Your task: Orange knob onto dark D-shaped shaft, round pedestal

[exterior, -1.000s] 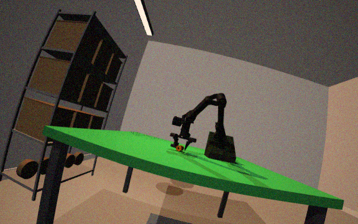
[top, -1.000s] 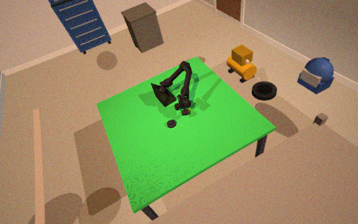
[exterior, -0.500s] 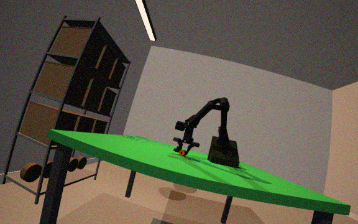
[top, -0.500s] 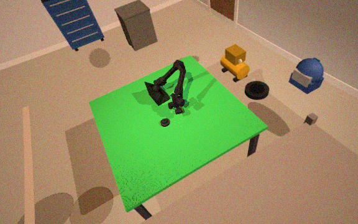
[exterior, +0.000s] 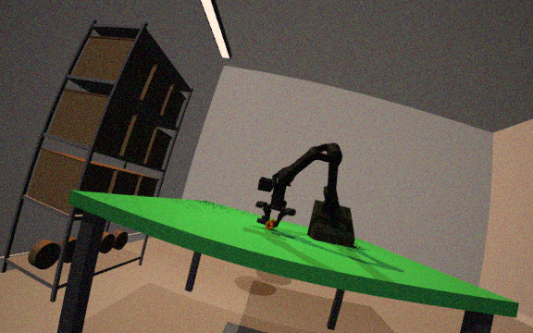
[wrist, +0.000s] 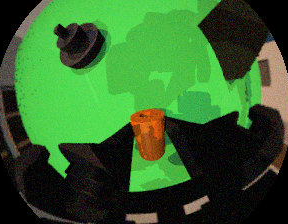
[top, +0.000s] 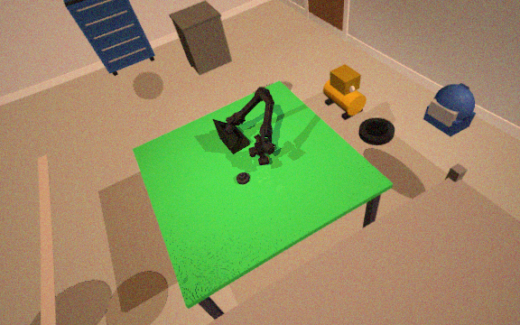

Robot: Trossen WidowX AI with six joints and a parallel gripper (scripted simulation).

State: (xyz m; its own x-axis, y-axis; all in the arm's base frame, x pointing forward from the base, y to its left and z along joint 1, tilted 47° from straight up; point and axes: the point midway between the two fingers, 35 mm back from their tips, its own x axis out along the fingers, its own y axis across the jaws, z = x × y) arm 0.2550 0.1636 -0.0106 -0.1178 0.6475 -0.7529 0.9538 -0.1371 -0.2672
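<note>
Right now my gripper tip is 20 mm to the right of the orange knob and 10 mm below it. The rest, counted from my gripper tip: short shaft (50 mm ahead, 170 mm to the right, 20 mm above).
</note>
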